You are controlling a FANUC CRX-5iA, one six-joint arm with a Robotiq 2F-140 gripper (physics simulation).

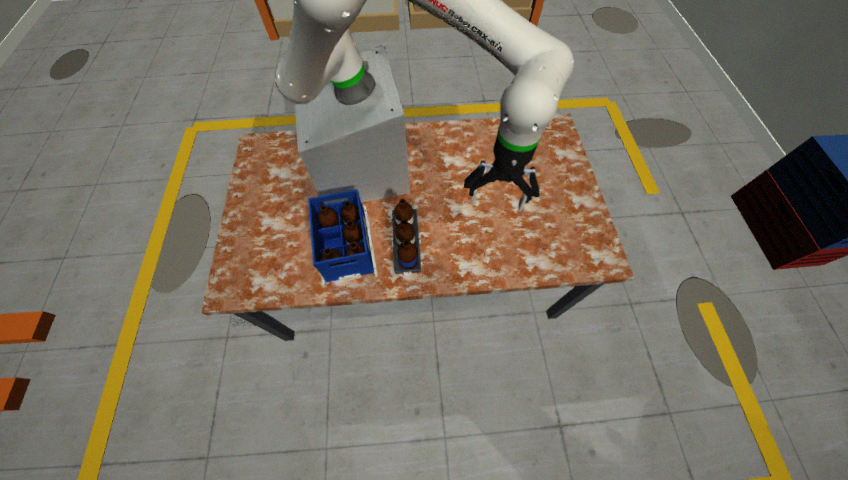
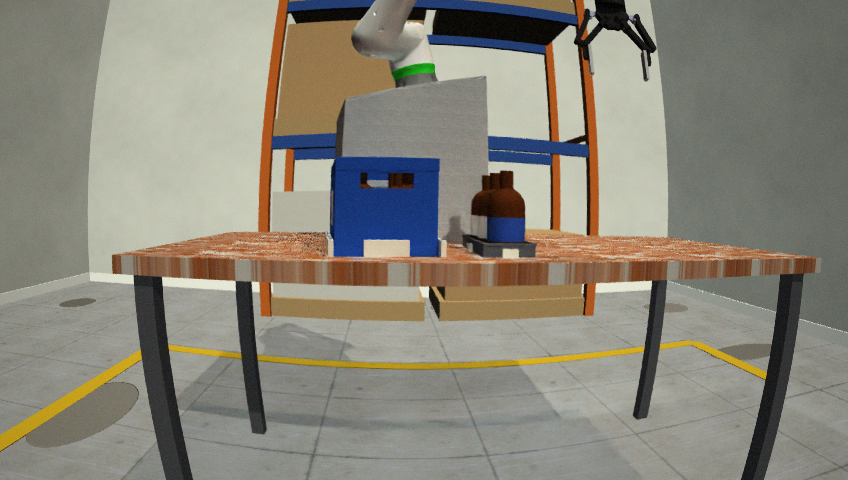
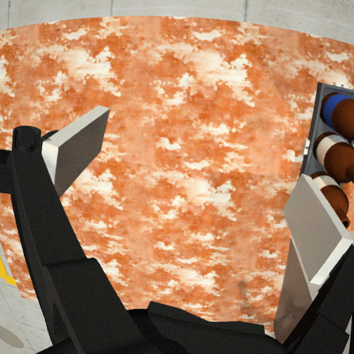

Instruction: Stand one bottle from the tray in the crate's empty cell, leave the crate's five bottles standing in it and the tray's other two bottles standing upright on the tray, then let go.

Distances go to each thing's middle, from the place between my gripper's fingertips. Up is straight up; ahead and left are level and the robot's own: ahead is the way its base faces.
Now: hand 500 mm to the left of the pale block point(image 2: 371, 248), 380 mm above it and 20 mm short of it.
